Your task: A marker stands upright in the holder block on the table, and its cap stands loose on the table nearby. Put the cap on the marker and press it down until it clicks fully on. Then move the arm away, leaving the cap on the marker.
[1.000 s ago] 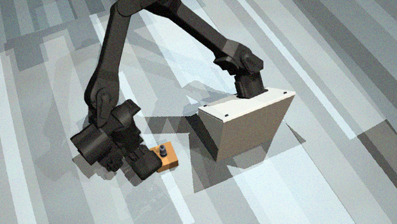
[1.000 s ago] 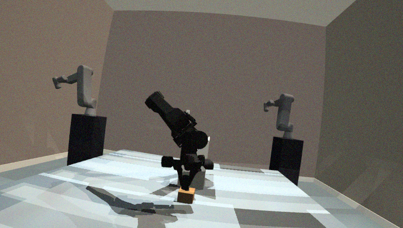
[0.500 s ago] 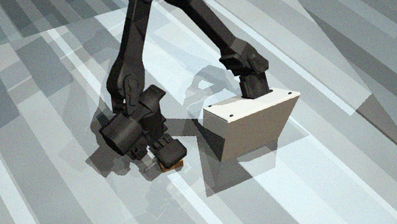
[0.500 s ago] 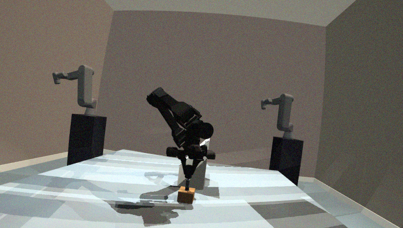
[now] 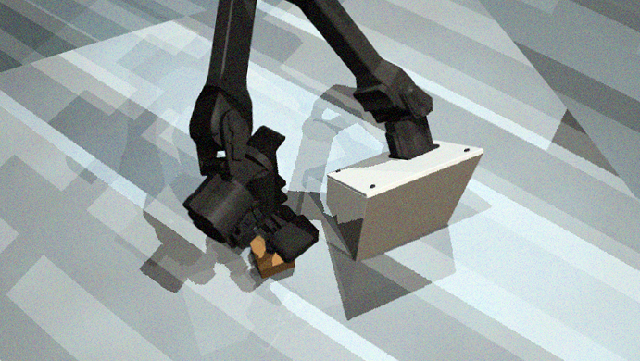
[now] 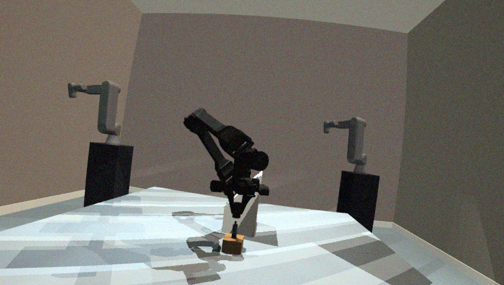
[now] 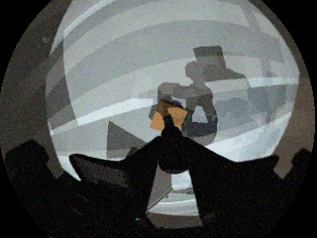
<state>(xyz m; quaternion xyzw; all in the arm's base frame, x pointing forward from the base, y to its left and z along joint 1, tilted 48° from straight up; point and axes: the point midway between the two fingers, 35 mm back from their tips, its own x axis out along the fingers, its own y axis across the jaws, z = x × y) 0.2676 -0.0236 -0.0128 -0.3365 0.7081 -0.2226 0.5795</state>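
The orange holder block is 100 mm below my gripper tip.
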